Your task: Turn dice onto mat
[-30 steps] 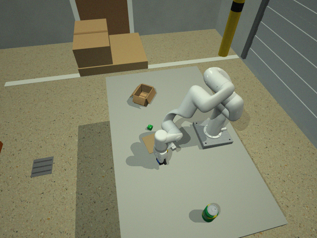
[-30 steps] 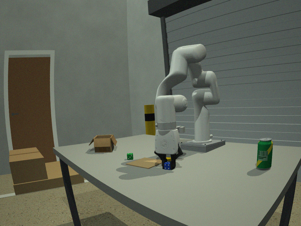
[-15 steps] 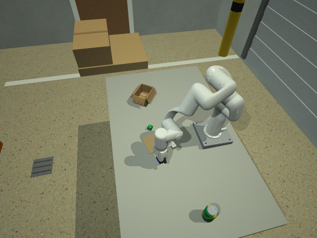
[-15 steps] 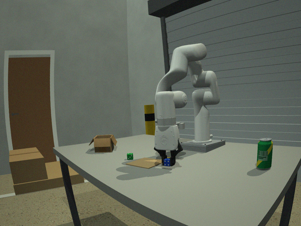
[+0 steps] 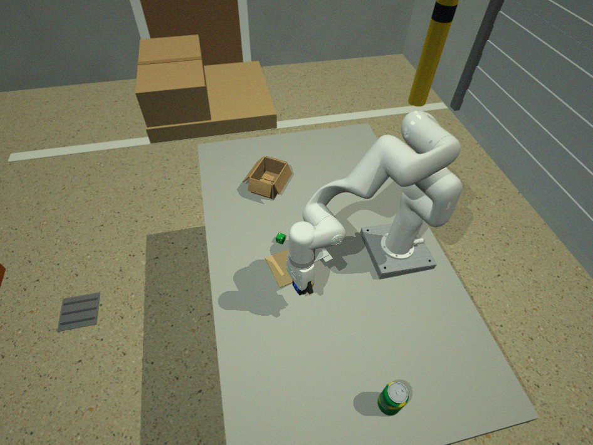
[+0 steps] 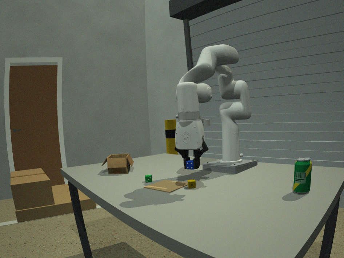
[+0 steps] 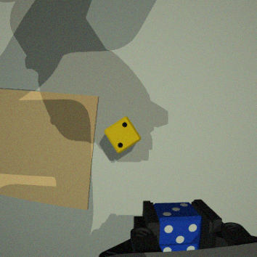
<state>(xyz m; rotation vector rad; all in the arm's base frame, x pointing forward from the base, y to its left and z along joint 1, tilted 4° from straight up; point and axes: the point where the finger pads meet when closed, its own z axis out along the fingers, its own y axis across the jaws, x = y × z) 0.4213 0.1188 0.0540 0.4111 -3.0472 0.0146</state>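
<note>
The cardboard mat is 15 cm to the right of my hand and 11 cm below it. Also, from my hand: green die 28 cm to the right, 10 cm below; yellow die 10 cm below, 5 cm to the right, 5 cm behind; blue die 1 cm below.
</note>
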